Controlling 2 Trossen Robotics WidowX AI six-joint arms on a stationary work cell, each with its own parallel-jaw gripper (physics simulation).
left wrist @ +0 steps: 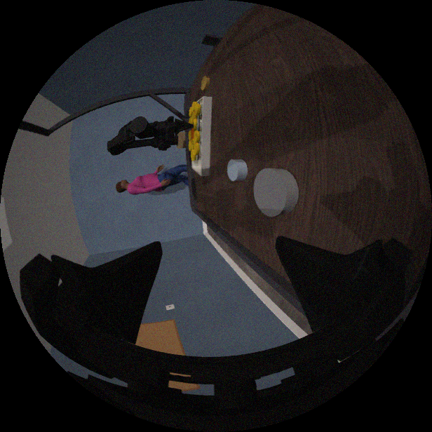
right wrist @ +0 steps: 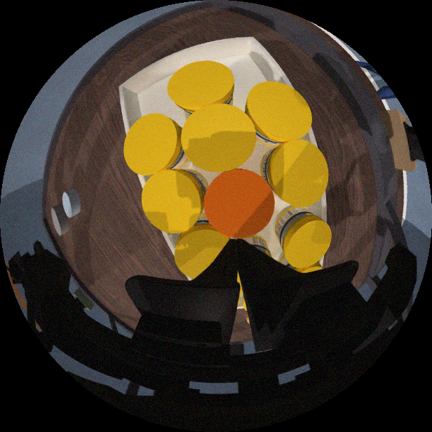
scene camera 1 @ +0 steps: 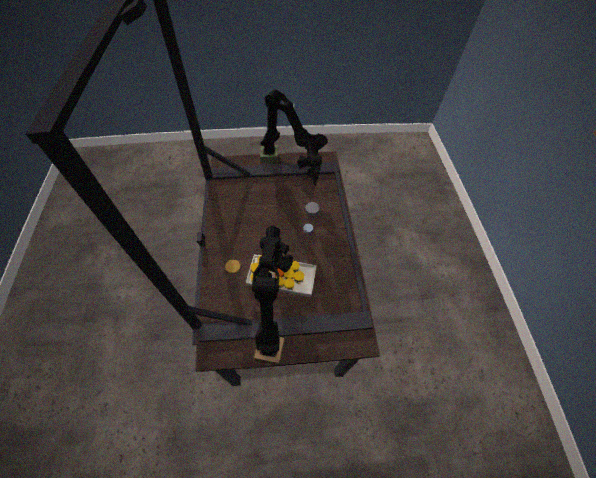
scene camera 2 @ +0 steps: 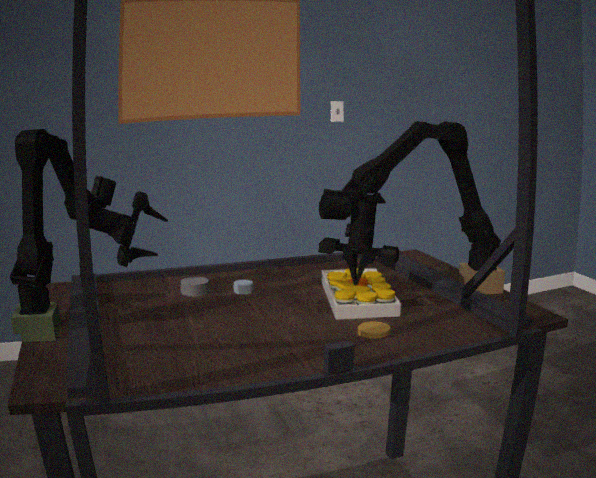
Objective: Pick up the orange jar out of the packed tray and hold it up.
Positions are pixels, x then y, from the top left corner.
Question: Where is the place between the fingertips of my right gripper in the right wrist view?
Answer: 235, 244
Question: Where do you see a yellow-lidded jar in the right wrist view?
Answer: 279, 113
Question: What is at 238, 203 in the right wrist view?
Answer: An orange jar.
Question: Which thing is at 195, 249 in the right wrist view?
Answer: A yellow-lidded jar.
